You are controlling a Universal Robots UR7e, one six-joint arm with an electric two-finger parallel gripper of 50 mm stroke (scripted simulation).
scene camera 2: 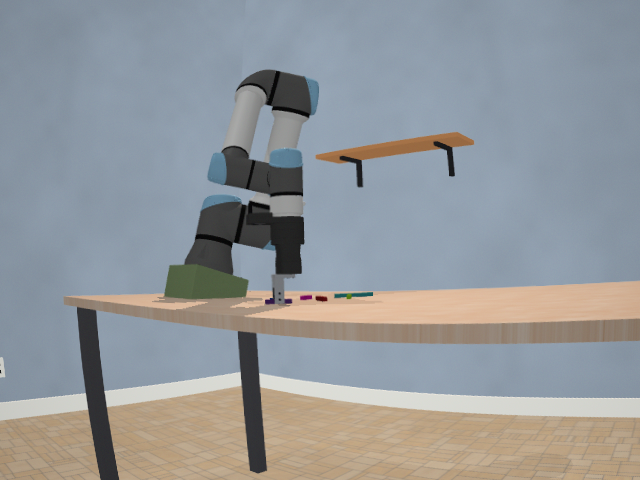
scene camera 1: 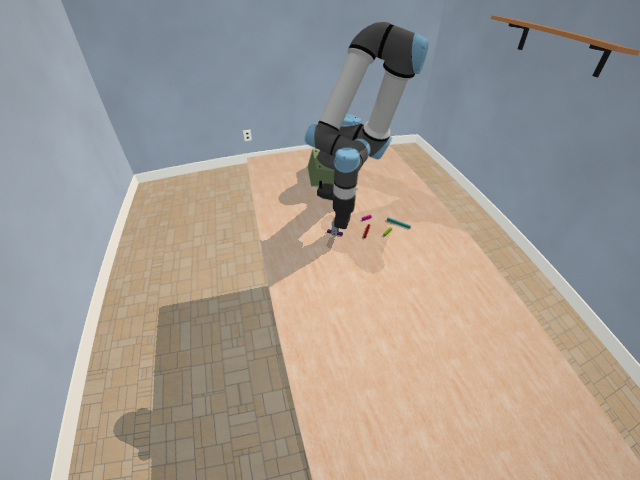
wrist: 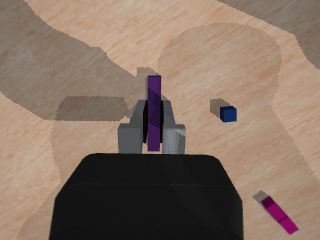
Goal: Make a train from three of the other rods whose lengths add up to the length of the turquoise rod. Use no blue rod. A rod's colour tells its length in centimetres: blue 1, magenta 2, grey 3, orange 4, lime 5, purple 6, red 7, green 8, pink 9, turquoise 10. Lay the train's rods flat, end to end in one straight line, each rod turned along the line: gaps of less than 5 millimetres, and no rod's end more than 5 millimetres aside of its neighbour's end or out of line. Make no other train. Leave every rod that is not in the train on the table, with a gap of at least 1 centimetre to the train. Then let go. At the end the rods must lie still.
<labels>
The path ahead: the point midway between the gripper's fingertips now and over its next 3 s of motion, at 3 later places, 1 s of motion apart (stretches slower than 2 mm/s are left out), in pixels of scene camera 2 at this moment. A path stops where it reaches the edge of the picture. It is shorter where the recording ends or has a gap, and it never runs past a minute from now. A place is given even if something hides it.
My gripper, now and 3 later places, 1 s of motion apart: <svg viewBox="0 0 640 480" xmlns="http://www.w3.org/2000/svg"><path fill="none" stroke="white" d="M278 303L277 265L284 257L293 260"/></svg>
</labels>
